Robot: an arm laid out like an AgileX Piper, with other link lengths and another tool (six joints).
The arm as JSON. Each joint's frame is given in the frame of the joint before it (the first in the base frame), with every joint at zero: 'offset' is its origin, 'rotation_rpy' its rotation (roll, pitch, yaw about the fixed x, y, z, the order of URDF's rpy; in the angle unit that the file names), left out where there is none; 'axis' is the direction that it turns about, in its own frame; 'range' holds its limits. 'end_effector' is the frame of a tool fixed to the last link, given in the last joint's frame.
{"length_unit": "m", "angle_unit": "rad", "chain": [
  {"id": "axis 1", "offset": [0.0, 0.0, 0.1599], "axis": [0.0, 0.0, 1.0], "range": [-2.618, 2.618]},
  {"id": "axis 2", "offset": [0.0, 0.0, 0.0], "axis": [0.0, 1.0, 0.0], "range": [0.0, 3.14]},
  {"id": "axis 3", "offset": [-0.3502, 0.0, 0.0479], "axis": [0.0, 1.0, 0.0], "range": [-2.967, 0.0]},
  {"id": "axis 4", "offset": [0.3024, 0.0, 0.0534], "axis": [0.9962, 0.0, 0.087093], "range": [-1.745, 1.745]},
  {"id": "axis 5", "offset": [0.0, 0.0, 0.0], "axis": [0.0, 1.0, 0.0], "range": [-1.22, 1.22]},
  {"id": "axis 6", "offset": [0.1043, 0.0, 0.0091], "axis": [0.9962, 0.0, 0.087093], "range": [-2.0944, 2.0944]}
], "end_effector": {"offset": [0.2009, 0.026, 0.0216], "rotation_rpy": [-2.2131, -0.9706, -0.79]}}
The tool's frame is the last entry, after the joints.
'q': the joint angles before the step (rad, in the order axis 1, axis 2, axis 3, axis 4, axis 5, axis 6). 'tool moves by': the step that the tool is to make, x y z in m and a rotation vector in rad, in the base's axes. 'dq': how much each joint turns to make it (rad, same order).
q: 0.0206, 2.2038, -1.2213, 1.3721, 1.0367, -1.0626
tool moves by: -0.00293, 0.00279, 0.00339, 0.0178, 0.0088, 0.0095
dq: 0.0000, 0.0038, -0.0032, 0.0017, 0.0211, 0.0043
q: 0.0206, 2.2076, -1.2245, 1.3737, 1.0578, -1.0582
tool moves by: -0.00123, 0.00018, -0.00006, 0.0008, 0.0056, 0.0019
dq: 0.0000, 0.0001, 0.0000, -0.0038, 0.0030, 0.0058
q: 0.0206, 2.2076, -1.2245, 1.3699, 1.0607, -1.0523
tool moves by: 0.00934, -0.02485, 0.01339, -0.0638, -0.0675, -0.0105
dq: -0.0343, -0.0595, 0.0000, -0.0597, -0.0342, 0.0001
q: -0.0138, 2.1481, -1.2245, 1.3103, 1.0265, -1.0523
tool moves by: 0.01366, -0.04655, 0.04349, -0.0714, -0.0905, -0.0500
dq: -0.0734, -0.1243, 0.0019, -0.0863, -0.0202, 0.0425
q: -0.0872, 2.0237, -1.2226, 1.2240, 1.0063, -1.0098
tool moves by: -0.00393, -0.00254, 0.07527, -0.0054, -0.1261, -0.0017
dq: -0.0085, -0.1515, 0.0039, -0.0097, 0.0159, 0.0201
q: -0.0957, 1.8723, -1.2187, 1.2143, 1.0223, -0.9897
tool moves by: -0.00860, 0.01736, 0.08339, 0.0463, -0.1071, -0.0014
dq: 0.0231, -0.1285, -0.0244, 0.0329, 0.0208, 0.0532
